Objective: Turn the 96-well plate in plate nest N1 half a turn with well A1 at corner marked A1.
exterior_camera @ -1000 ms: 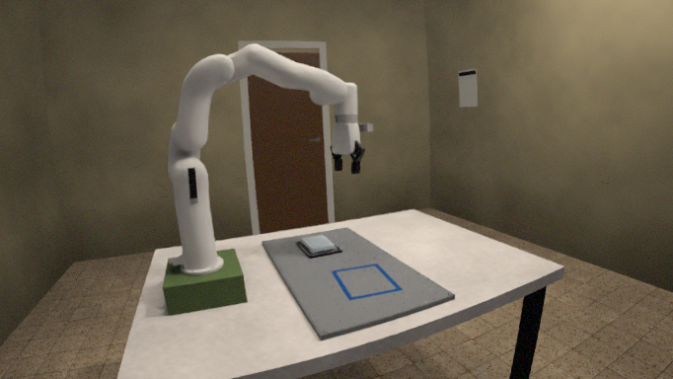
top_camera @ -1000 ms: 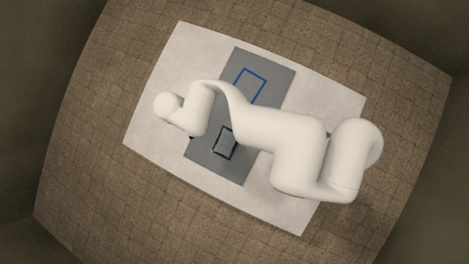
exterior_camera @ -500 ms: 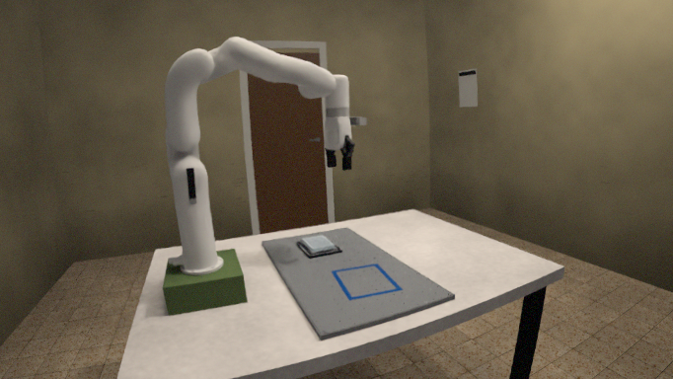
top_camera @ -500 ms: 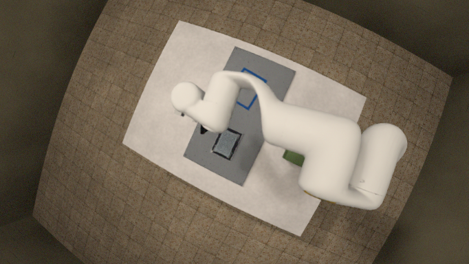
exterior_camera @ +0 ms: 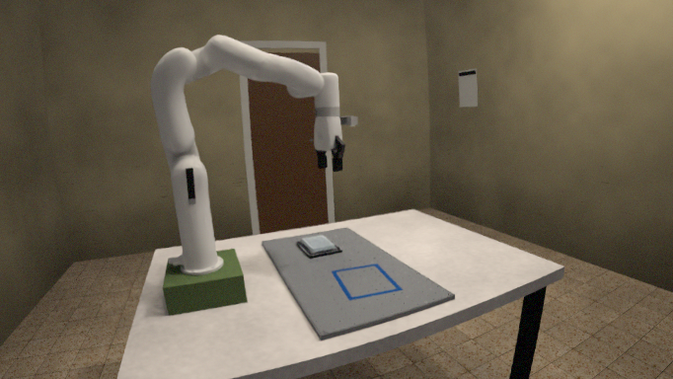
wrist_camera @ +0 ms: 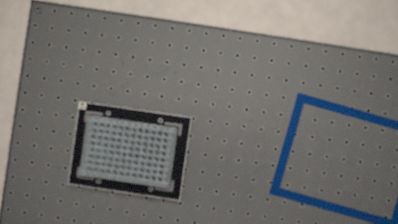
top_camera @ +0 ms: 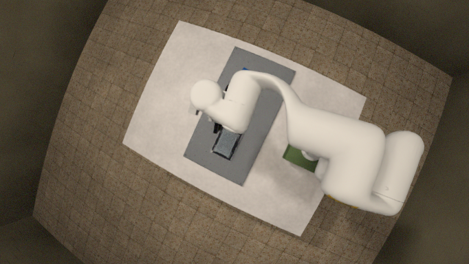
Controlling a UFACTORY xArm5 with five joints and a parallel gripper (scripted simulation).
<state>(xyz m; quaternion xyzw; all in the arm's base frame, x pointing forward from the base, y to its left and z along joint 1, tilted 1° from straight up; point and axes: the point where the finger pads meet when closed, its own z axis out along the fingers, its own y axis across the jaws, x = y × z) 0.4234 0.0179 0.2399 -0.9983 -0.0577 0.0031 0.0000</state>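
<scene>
The 96-well plate is 14 cm to the left of my hand and 30 cm below it. The rest, counted from my hand: plate nest (14 cm to the left, 31 cm below).
</scene>
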